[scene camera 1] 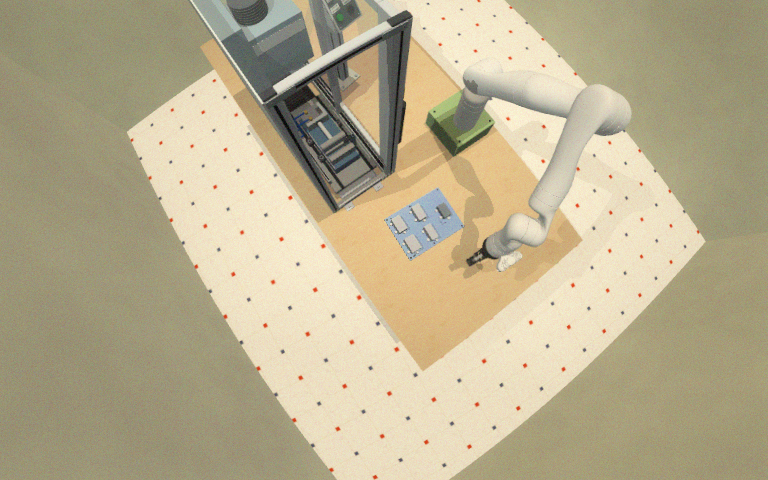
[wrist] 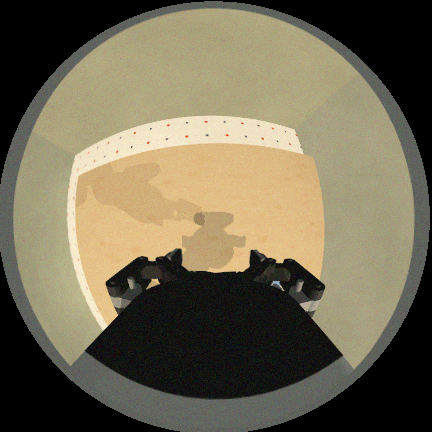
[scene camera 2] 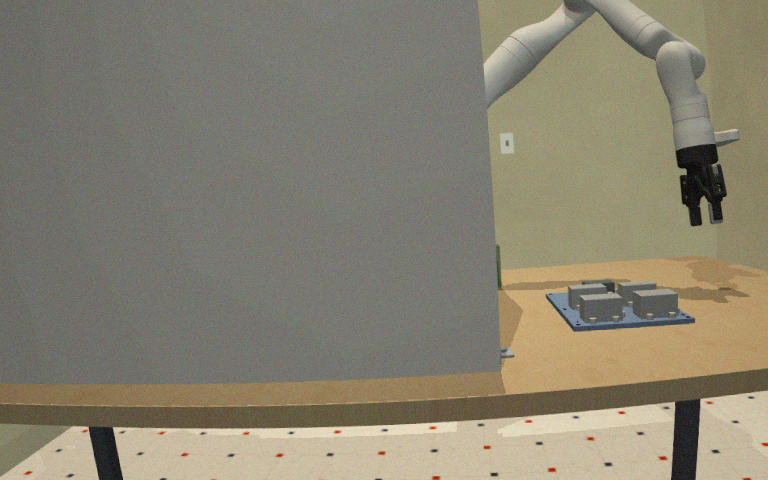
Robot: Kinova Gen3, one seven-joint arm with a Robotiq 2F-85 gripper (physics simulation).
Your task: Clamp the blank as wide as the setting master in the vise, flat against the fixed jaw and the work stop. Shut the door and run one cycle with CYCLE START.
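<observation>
A blue board (scene camera 1: 421, 224) (scene camera 2: 623, 325) lies on the table before the machine. It carries several light grey blocks (scene camera 1: 399, 224) (scene camera 2: 600, 308) of similar look and one dark grey block (scene camera 1: 443, 211) (scene camera 2: 598, 283). Which is the setting master cannot be told. The vise area (scene camera 1: 339, 150) is inside the enclosure, small and partly hidden by its frame. The door's state cannot be told. A control panel (scene camera 1: 349, 13) with a green button stands at the enclosure's side. My gripper (scene camera 1: 469, 261) (scene camera 2: 705, 221) (wrist: 215, 256) is open and empty, pointing down above the table, beyond the board on the side away from the machine.
The tall enclosure (scene camera 1: 399, 90) (scene camera 2: 249, 192) stands on the wooden table (scene camera 1: 419, 316) (scene camera 2: 611, 362) and its grey side wall hides the interior in scene camera 2. The arm's base stands on a green block (scene camera 1: 447, 134). Small metal feet (scene camera 1: 378, 186) stick out at the enclosure's front.
</observation>
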